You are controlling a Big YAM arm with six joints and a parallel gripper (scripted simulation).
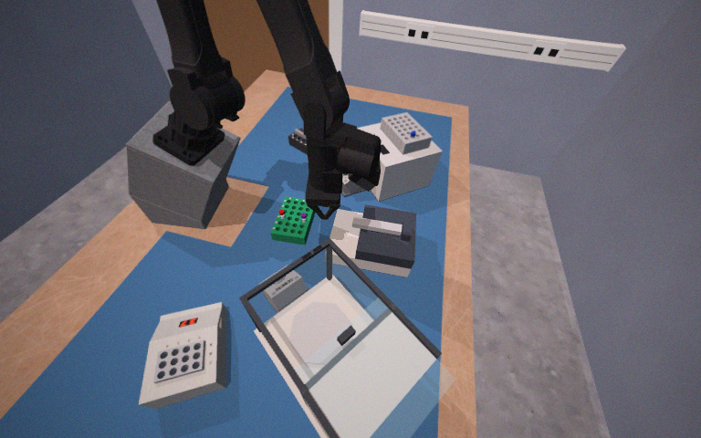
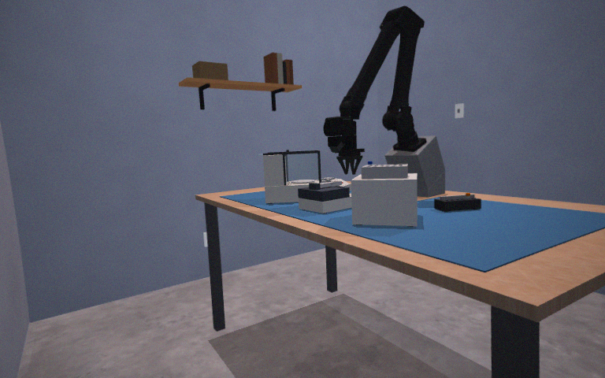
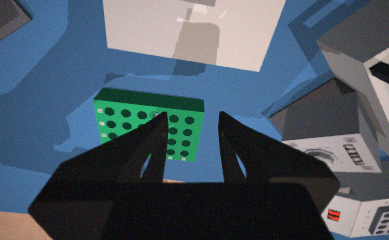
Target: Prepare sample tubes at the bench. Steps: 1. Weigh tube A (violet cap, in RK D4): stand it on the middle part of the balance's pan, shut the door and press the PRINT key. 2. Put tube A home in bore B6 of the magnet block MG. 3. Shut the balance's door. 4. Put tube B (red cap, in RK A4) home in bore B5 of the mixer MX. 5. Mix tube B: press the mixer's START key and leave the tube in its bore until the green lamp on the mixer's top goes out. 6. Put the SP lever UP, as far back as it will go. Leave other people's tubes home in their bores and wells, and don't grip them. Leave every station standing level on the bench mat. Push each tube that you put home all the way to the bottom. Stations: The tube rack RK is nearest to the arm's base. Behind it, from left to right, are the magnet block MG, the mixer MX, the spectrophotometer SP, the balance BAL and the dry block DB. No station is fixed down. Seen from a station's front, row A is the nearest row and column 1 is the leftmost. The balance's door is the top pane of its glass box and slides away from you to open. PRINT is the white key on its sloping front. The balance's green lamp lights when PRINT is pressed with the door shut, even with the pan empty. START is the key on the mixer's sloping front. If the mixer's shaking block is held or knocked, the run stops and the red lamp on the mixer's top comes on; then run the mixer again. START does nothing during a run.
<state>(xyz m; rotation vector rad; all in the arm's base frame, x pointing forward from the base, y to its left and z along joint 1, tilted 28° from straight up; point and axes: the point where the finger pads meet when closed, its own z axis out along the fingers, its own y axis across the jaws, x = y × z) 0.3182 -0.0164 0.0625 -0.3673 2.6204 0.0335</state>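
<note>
My gripper is now 110 mm above the green rack RK, 100 mm past it and 30 mm to the right of it. From my hand the other things lie so: SP lever 120 mm ahead, 30 mm to the left, 30 mm below; white print key 160 mm to the right, 60 mm below, 40 mm behind; green start key 200 mm to the left, 60 mm below, 20 mm behind.
</note>
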